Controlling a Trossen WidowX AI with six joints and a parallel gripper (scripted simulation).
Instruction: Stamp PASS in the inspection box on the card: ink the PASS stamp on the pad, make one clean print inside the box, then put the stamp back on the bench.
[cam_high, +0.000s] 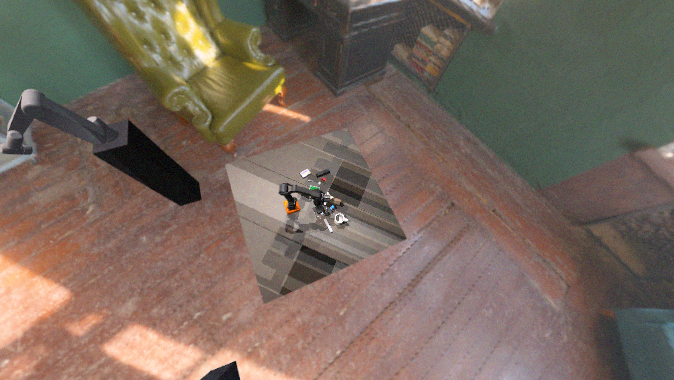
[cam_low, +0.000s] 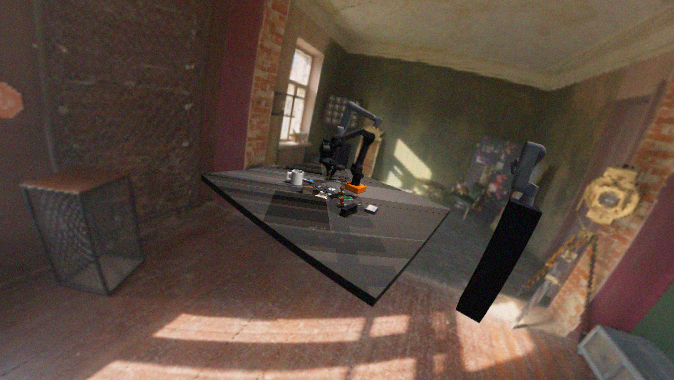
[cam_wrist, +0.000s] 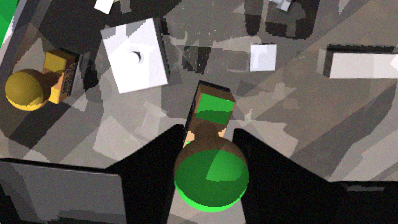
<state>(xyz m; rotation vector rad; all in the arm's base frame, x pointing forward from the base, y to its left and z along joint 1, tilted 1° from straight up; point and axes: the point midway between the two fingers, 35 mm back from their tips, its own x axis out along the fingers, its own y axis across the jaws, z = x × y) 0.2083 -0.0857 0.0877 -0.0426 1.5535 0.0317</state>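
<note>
My gripper tip is now 40 mm short of the green ink pad, 190 mm to the right of it and 90 mm above it. Round my gripper tip: cream card 110 mm ahead, 70 mm to the left, 90 mm below.
</note>
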